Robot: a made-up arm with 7 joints.
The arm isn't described. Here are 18 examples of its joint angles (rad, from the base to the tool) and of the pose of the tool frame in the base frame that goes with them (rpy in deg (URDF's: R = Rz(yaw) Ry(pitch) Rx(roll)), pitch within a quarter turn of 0, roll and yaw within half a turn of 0; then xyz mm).
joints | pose
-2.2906 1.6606 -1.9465 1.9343 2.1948 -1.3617 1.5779 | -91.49 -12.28 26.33 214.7 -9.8 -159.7
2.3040 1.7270 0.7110 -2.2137 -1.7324 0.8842 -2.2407 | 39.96 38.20 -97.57 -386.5 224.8 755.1
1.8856 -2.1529 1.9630 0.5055 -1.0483 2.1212 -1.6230 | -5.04 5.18 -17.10 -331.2 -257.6 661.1
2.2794 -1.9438 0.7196 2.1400 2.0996 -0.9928 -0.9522 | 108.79 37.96 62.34 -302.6 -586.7 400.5
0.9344 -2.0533 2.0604 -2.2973 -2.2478 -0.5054 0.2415 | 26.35 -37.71 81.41 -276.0 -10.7 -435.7
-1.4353 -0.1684 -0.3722 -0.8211 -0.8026 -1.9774 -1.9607 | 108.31 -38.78 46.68 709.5 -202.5 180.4
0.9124 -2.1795 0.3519 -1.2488 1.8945 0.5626 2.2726 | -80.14 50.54 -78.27 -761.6 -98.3 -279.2
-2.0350 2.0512 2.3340 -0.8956 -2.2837 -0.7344 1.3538 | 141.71 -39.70 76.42 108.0 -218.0 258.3
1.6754 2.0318 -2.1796 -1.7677 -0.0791 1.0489 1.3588 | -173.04 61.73 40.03 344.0 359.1 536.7
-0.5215 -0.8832 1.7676 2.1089 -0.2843 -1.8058 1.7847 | 97.24 17.65 -103.95 473.5 -226.6 48.7
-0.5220 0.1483 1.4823 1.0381 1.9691 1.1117 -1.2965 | -57.63 44.96 -78.01 386.7 -286.8 -102.4
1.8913 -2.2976 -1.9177 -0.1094 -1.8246 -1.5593 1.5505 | 162.40 36.81 33.97 248.4 -325.6 904.7
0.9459 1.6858 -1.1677 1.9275 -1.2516 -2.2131 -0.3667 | -4.44 14.42 2.93 -343.2 81.5 -125.9
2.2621 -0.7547 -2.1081 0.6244 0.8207 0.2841 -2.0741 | 39.24 23.67 -10.09 -81.2 -476.2 227.8
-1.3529 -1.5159 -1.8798 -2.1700 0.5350 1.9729 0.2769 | -129.73 45.03 -130.62 -245.4 -454.8 304.4
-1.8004 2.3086 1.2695 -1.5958 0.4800 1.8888 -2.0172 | 33.70 -47.03 90.45 848.9 -4.8 46.9
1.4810 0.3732 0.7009 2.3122 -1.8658 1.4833 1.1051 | 105.99 -38.41 -29.13 -318.5 527.5 -89.6
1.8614 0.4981 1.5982 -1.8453 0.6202 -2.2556 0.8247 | -119.96 14.02 16.08 -401.6 -245.1 414.8
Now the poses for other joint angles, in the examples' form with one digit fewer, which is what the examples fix.
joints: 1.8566 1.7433 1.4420 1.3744 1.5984 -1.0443 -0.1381
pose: -177.0 46.0 -10.1 -326 551 482
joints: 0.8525 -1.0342 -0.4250 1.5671 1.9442 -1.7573 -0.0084
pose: -51.8 16.0 103.3 250 -484 -139
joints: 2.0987 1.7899 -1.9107 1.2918 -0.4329 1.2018 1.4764
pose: -58.2 -57.2 -54.5 -18 17 18
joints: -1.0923 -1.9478 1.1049 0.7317 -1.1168 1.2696 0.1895
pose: 76.8 -47.8 -154.6 228 -528 -607
